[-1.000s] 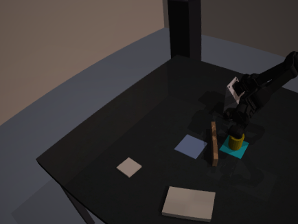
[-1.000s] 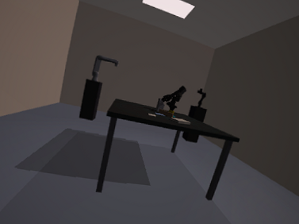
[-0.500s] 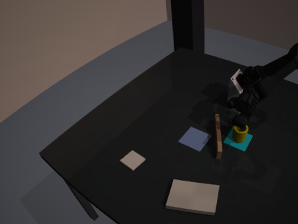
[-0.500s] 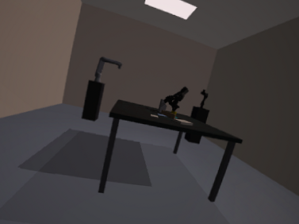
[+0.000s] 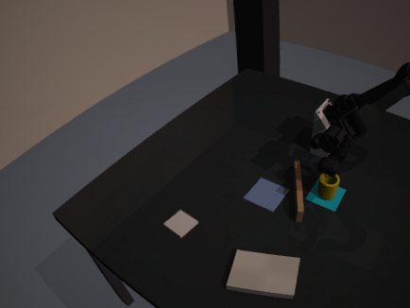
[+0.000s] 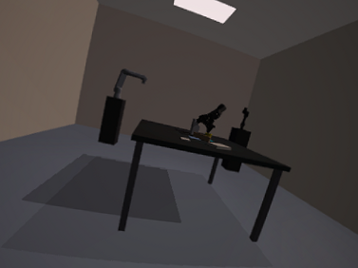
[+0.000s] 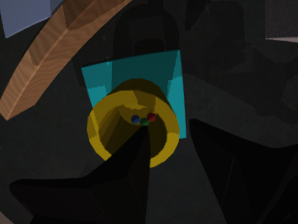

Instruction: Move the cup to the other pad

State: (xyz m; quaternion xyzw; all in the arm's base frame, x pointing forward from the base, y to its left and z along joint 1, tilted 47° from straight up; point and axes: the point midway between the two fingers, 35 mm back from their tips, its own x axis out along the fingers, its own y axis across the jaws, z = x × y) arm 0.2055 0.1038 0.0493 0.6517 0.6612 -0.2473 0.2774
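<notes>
Right now the yellow cup is 20 mm ahead of my gripper tip and 40 mm below it. The rest, counted from my gripper tip: teal pad 30 mm ahead, 10 mm to the left, 80 mm below; blue marble 30 mm ahead, 20 mm to the left, 60 mm below; wooden bar 80 mm ahead, 80 mm to the right, 60 mm below.
</notes>
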